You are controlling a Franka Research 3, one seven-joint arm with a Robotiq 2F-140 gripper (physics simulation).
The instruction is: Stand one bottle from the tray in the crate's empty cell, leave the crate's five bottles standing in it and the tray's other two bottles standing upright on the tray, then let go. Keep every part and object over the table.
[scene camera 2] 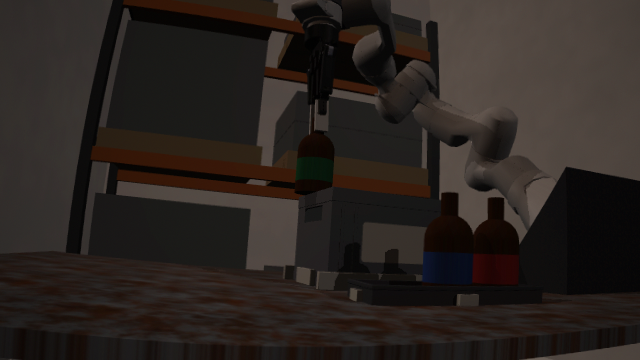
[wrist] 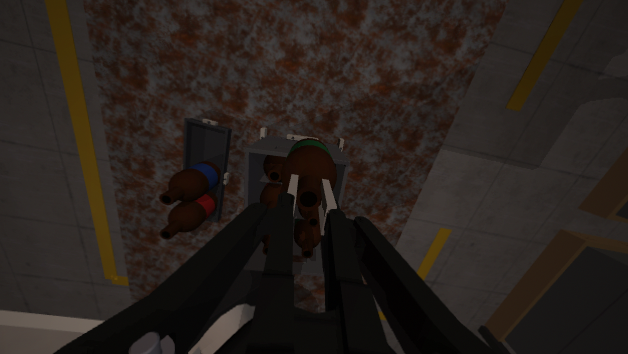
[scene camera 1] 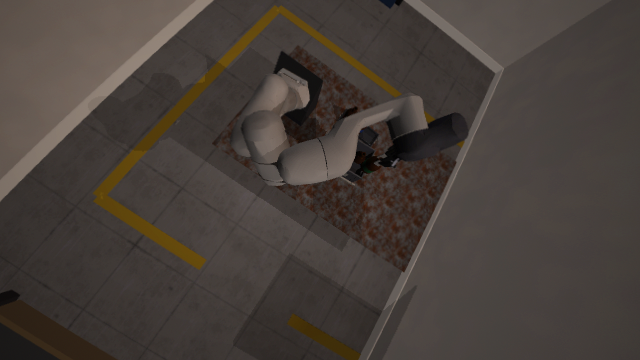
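Observation:
My gripper [scene camera 2: 318, 122] [wrist: 308, 188] is shut on the neck of the green-labelled brown bottle [scene camera 2: 315, 167] [wrist: 309, 160], which hangs about upright at the grey crate's [scene camera 2: 315, 235] [wrist: 270, 145] top. In scene camera 2 the rim partly hides its base; I cannot tell whether the base is inside the opening. In the wrist view it covers the upper right part of the crate and hides the cell beneath. Several brown bottles stand in the crate, including one at upper left [wrist: 274, 167] and one lower down [wrist: 306, 235]. Blue-labelled [scene camera 2: 448, 267] [wrist: 187, 184] and red-labelled [scene camera 2: 495, 270] [wrist: 187, 216] bottles stand on the tray [scene camera 2: 400, 296] [wrist: 200, 142].
The mottled red-grey table [scene camera 1: 385, 220] [scene camera 2: 175, 305] [wrist: 300, 75] bears the crate and tray. Light blocks [scene camera 2: 305, 276] sit around the crate's foot. A dark wedge-shaped block [scene camera 2: 590, 240] stands by the arm's base. A shelf rack [scene camera 2: 200, 170] with large grey boxes stands behind.

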